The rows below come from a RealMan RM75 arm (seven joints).
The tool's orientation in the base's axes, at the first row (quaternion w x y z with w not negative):
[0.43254 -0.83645 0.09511 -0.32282]
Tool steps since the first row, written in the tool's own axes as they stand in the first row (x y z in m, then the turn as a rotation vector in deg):
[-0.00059 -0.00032 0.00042 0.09 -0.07 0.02]
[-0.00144 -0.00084 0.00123 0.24 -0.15 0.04]
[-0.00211 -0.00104 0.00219 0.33 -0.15 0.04]
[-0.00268 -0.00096 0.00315 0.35 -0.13 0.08]
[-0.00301 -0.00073 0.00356 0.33 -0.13 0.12]
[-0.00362 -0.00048 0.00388 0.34 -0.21 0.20]
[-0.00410 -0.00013 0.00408 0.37 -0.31 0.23]
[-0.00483 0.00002 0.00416 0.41 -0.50 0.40]
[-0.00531 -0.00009 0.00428 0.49 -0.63 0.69]
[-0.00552 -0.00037 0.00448 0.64 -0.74 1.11]
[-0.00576 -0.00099 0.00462 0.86 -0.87 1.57]
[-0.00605 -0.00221 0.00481 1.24 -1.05 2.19]
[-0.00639 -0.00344 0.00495 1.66 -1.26 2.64]
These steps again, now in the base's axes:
[-0.00023 0.00073 -0.00019 0.07 0.02 0.09]
[-0.00045 0.00196 -0.00051 0.19 0.01 0.21]
[-0.00039 0.00301 -0.00106 0.26 -0.03 0.25]
[-0.00023 0.00384 -0.00179 0.30 -0.02 0.23]
[-0.00020 0.00412 -0.00229 0.31 0.01 0.20]
[-0.00044 0.00445 -0.00290 0.36 0.11 0.24]
[-0.00065 0.00458 -0.00348 0.39 0.18 0.32]
[-0.00114 0.00486 -0.00396 0.51 0.39 0.41]
[-0.00145 0.00522 -0.00415 0.73 0.62 0.43]
[-0.00153 0.00561 -0.00411 1.10 0.90 0.41]
[-0.00170 0.00619 -0.00379 1.54 1.19 0.42]
[-0.00195 0.00718 -0.00304 2.20 1.54 0.48]
[-0.00228 0.00817 -0.00229 2.78 1.79 0.65]

